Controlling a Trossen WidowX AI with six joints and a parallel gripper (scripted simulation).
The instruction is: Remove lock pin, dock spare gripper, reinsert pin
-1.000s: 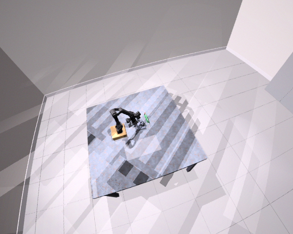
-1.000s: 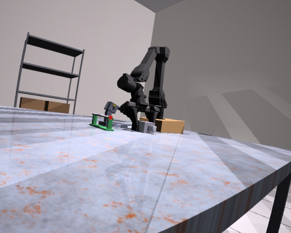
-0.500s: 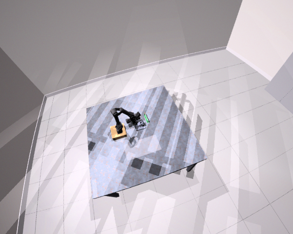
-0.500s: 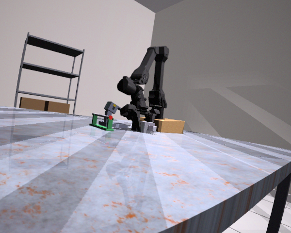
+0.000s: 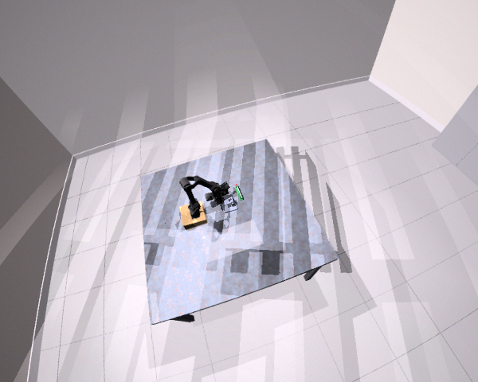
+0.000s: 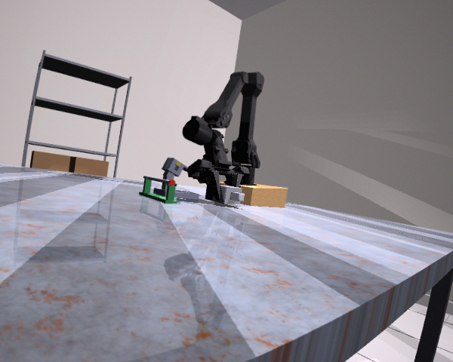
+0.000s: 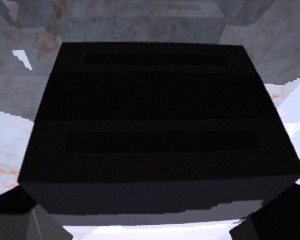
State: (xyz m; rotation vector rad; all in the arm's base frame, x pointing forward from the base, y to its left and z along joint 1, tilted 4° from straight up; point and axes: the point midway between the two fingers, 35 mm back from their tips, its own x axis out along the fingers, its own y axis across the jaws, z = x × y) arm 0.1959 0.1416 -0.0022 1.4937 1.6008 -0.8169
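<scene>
Now: gripper tip 9 cm short of the socket, 14 cm to the left of it and 4 cm below it. From my gripper tip the other things lie so: green mount (19 cm ahead, 3 cm to the right, 1 cm above); spare gripper (2 cm above).
</scene>
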